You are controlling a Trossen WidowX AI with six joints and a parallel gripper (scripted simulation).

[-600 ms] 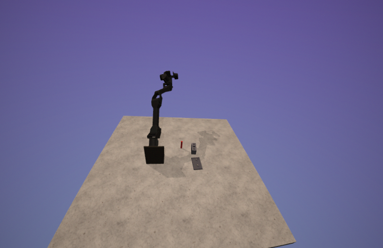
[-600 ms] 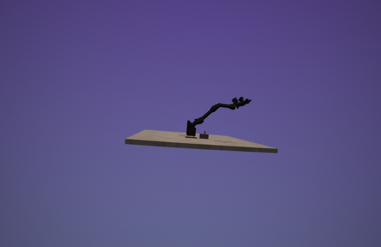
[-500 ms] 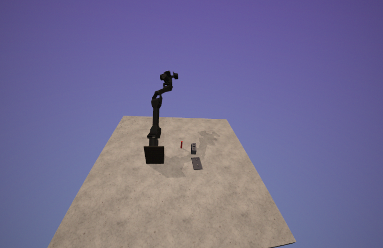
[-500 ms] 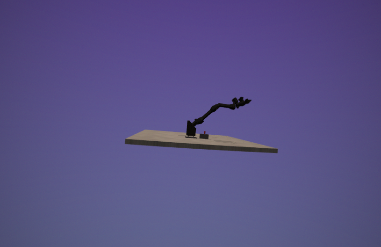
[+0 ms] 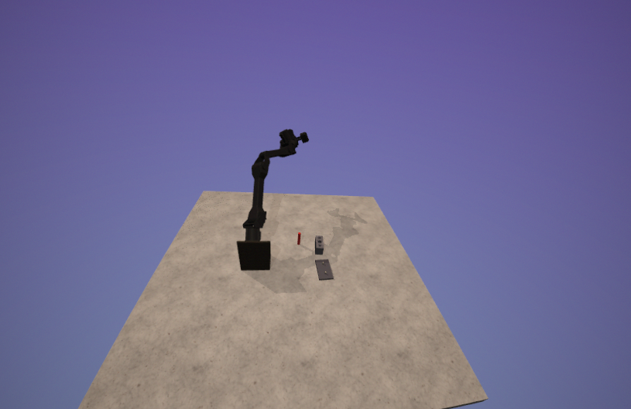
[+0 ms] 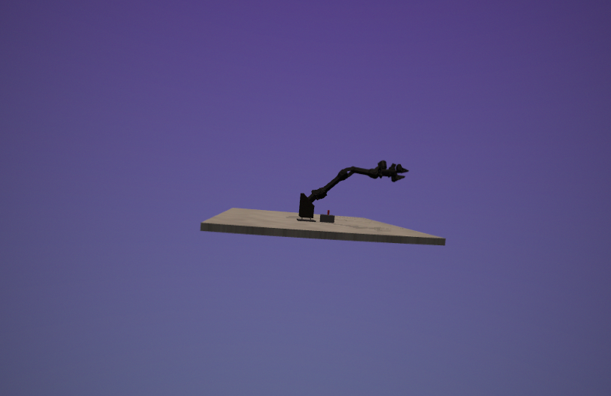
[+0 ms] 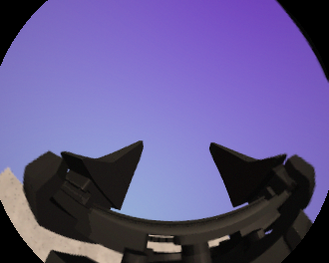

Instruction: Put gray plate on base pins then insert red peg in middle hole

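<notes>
Now: the gray plate 9 cm ahead of my gripper tip, 65 cm to the right of it and 37 cm below it. Also, from my gripper tip: red peg (1 cm behind, 61 cm to the right, 37 cm below).
</notes>
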